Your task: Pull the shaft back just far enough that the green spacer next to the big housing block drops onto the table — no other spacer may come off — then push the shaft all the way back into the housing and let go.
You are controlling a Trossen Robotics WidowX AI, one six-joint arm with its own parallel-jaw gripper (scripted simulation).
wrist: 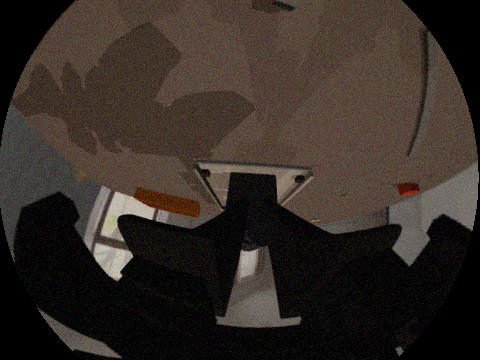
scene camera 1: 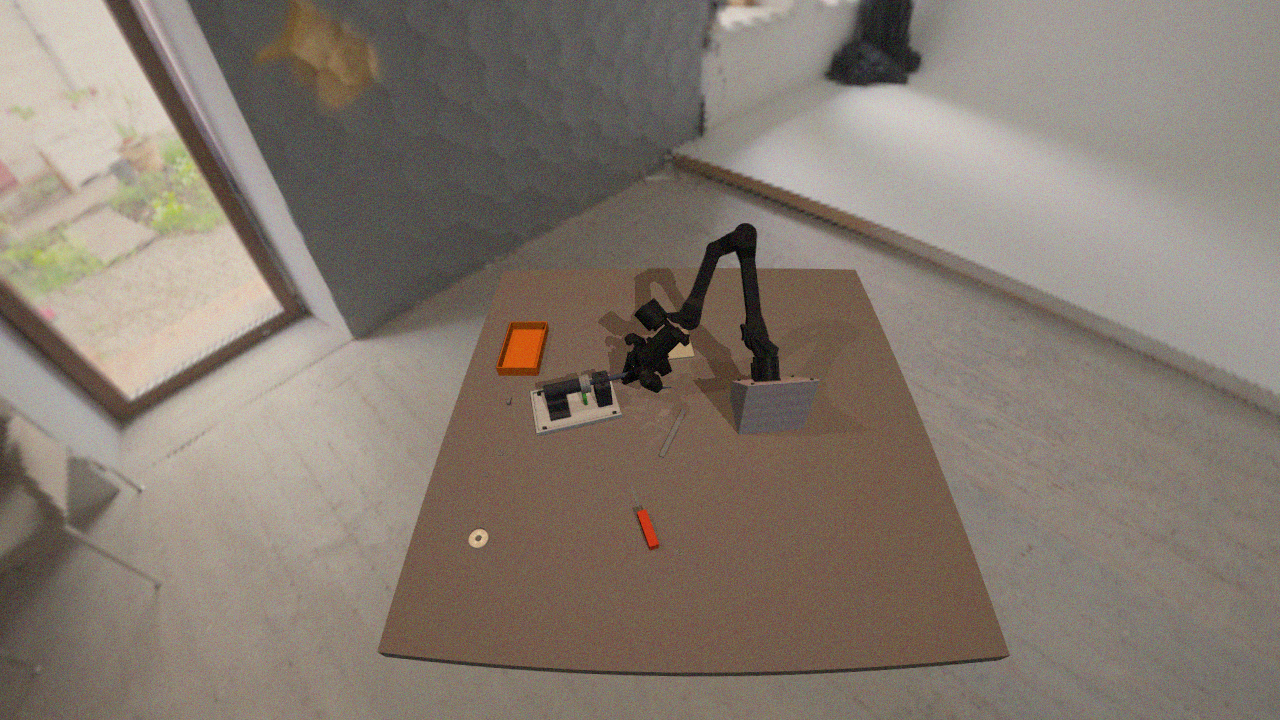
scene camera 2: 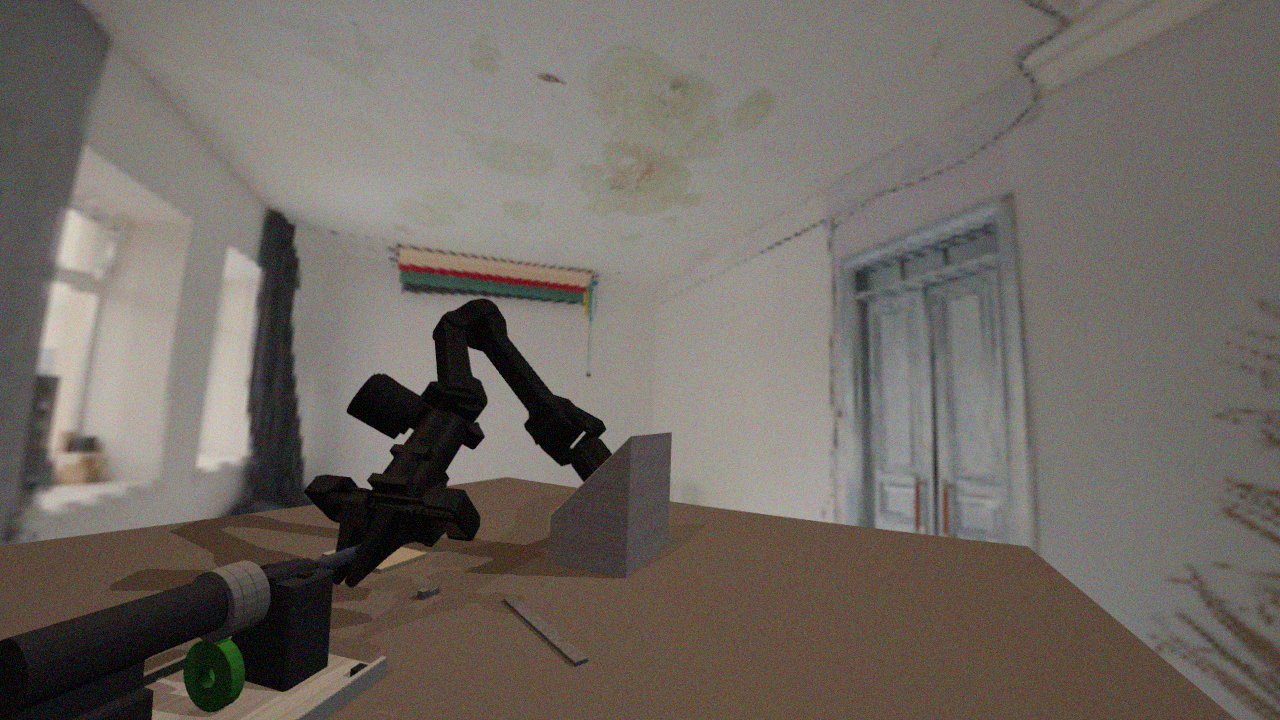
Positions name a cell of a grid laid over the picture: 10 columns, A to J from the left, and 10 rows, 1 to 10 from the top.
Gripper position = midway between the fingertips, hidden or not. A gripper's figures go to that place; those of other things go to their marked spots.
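Labels:
I look at my gripper (scene camera 2: C9), and it is 52 cm from the lens. There is a beige pad (scene camera 2: D8) as well, and that pad is 75 cm from the lens, so my gripper is nearer to the lens than the beige pad.

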